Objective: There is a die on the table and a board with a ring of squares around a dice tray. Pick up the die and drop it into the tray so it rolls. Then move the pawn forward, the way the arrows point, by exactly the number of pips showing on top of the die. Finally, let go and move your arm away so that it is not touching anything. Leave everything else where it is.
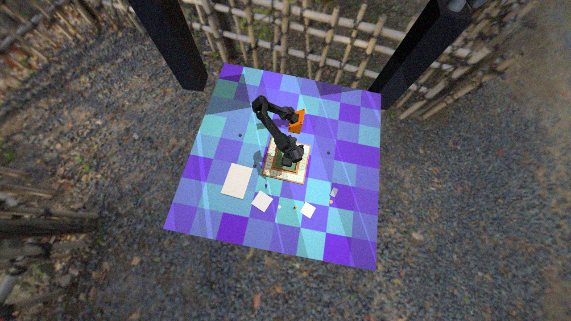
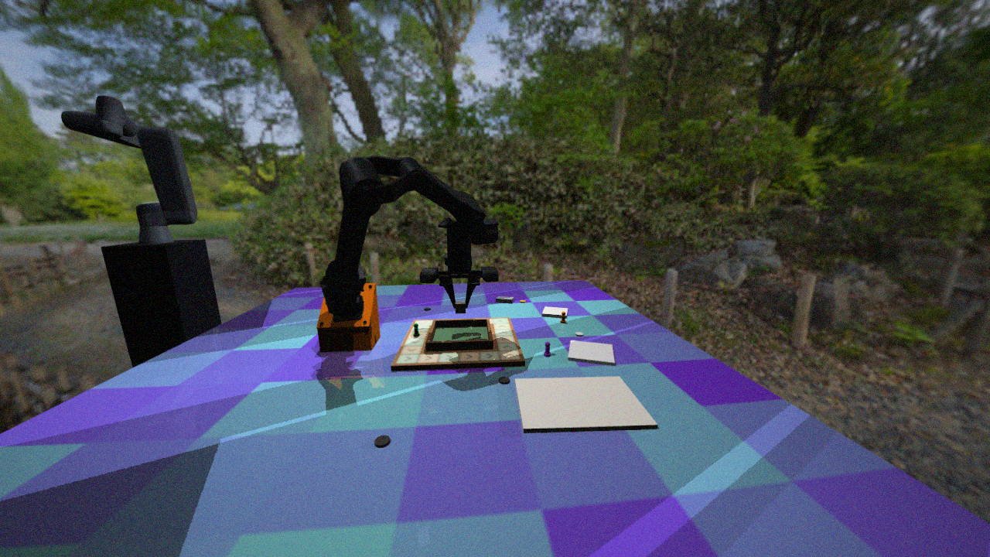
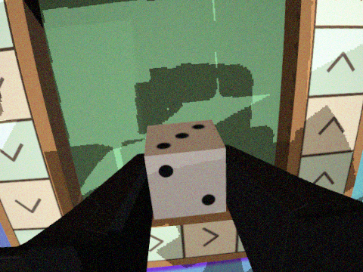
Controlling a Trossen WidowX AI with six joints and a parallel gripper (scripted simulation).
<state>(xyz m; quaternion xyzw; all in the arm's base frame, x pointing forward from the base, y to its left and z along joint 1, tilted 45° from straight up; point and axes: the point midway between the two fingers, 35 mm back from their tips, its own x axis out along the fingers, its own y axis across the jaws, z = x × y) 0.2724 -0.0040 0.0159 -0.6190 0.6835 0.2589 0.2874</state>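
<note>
Right now the green pawn is 11 cm behind my gripper tip, 6 cm below it and 3 cm to the left of it. From my gripper tip the other things lie so: white die (right at my gripper tip); then purple pawn (19 cm ahead, 12 cm to the right, 7 cm below); then green dice tray (8 cm below).
</note>
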